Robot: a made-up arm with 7 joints.
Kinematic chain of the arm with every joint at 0, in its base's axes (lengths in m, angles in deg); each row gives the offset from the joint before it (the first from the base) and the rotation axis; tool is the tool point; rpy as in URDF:
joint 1: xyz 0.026 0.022 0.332 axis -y
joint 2: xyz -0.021 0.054 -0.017 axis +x
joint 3: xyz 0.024 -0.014 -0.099 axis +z
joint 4: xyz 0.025 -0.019 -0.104 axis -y
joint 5: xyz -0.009 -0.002 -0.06 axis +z
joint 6: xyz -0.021 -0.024 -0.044 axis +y
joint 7: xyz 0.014 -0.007 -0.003 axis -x
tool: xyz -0.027 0.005 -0.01 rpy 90 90 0
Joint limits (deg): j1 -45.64..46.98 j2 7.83..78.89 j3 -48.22..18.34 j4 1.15..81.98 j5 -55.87..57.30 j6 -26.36..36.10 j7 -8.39..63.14
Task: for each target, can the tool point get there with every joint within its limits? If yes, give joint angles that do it. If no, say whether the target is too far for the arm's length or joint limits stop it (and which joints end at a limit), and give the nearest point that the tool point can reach.
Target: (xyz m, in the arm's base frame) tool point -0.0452 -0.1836 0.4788
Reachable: no: joint limits stop it (at a limit: joint 1, joint 2, joint 3, joint 4, joint 5, joint 6, joint 7) | nearest point -0.1304 -0.0534 0.1304 | short by 0.382 m
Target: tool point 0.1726 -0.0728 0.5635
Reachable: no: joint limits stop it (at a limit: joint 1, joint 2, joint 4, joint 5, joint 6, joint 7) | nearest point 0.3004 0.0244 0.2772 | short by 0.328 m
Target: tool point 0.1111 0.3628 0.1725
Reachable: yes | joints 28.40 72.11 -11.22 15.34 -4.17 23.14 49.84
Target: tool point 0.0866 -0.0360 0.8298
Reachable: no: too far | nearest point 0.1989 0.2795 0.3916 | short by 0.551 m
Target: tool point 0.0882 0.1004 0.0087
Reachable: yes | joints -10.12 18.72 5.14 58.64 33.44 16.65 17.92
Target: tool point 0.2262 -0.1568 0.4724
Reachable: no: joint limits stop it (at a limit: joint 1, joint 2, joint 4, joint 5, joint 6, joint 7) | nearest point 0.2854 -0.0167 0.2528 | short by 0.267 m
